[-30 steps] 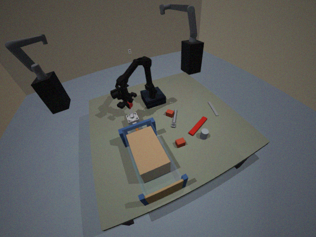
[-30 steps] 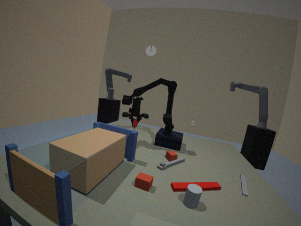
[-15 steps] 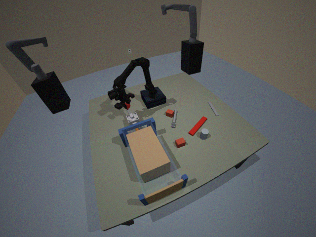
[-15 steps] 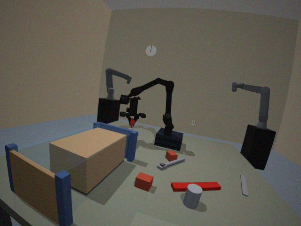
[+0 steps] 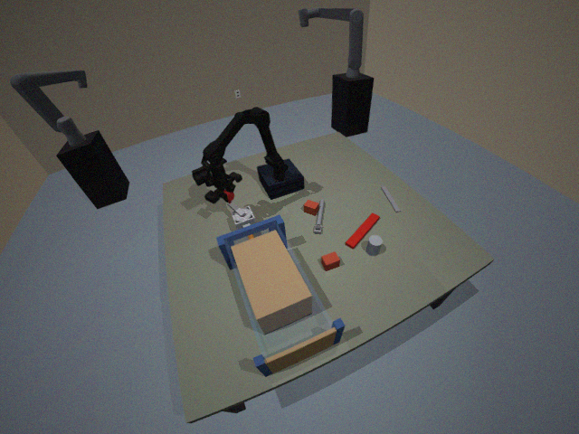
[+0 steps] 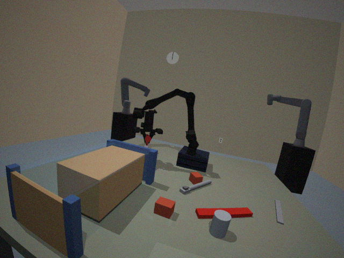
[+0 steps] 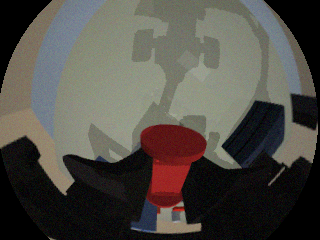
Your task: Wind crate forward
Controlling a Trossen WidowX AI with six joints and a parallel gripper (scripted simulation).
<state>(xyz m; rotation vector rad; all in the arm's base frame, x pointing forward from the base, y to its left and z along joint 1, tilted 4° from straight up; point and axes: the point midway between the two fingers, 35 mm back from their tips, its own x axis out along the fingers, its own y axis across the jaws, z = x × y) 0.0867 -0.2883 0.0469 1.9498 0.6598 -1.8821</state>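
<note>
The winch handle lies 4 cm ahead of my gripper tip, 1 cm to the left of it and 1 cm below it. Round my gripper tip: hand winch 8 cm ahead, 3 cm to the left, 8 cm below; red knob 2 cm above; red bar 35 cm ahead, 51 cm to the left, 11 cm below.
</note>
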